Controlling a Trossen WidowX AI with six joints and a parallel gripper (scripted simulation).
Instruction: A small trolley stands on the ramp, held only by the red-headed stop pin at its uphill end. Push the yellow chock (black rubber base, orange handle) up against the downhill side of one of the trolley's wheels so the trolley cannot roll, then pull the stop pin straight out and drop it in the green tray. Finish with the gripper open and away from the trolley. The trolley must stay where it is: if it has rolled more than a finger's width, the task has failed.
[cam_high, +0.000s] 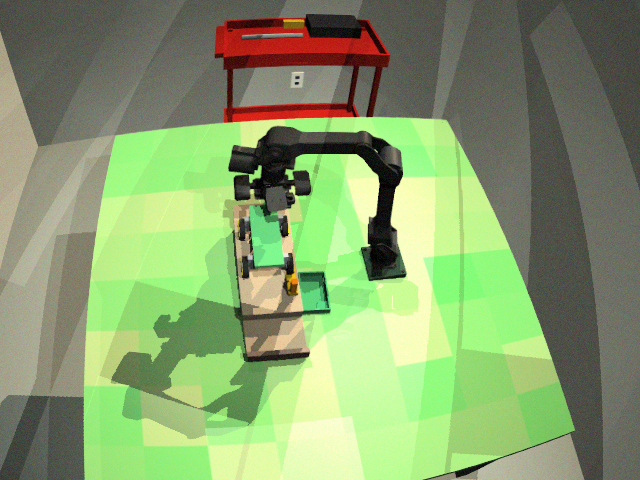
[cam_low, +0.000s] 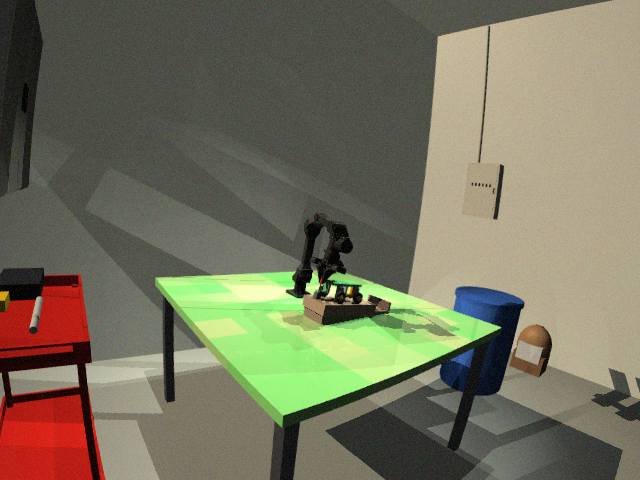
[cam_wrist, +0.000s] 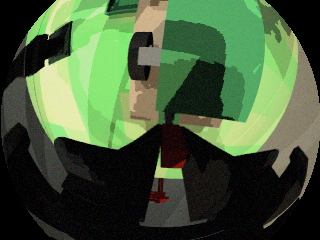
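My gripper tip is now 11 cm past the green tray, 20 cm to the right of it and 16 cm above it. Round my gripper tip: trolley (2 cm ahead, 11 cm to the left, 4 cm below); then brown ramp (2 cm ahead, 11 cm to the left, 10 cm below); then red-headed stop pin (right at my gripper tip).
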